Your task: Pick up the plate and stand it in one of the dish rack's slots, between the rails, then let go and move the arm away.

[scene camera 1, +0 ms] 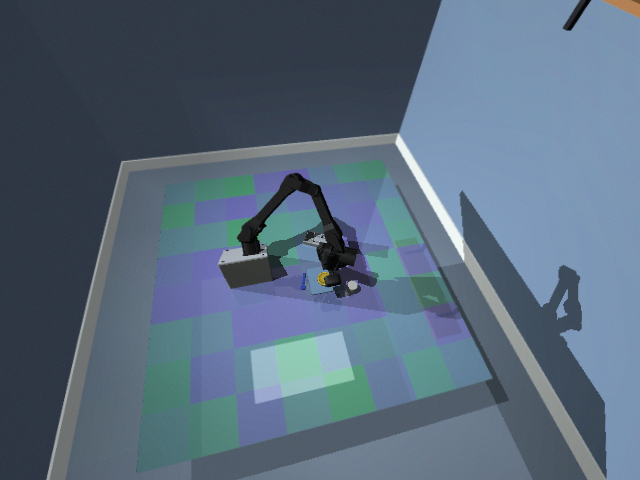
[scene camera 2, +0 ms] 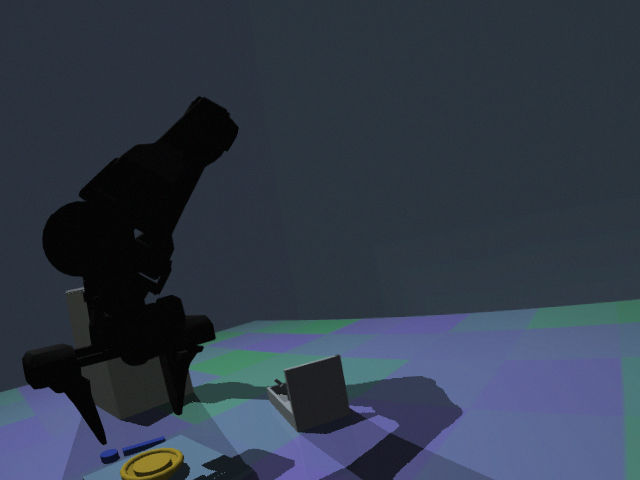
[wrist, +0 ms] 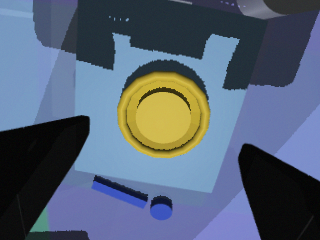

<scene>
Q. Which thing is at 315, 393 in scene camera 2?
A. A grey dish rack.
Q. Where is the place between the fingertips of my gripper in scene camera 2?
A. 143, 428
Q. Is my gripper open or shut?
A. Open.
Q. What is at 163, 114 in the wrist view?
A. A yellow plate.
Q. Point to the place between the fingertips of my gripper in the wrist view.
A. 165, 138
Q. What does my gripper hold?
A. Nothing.
</scene>
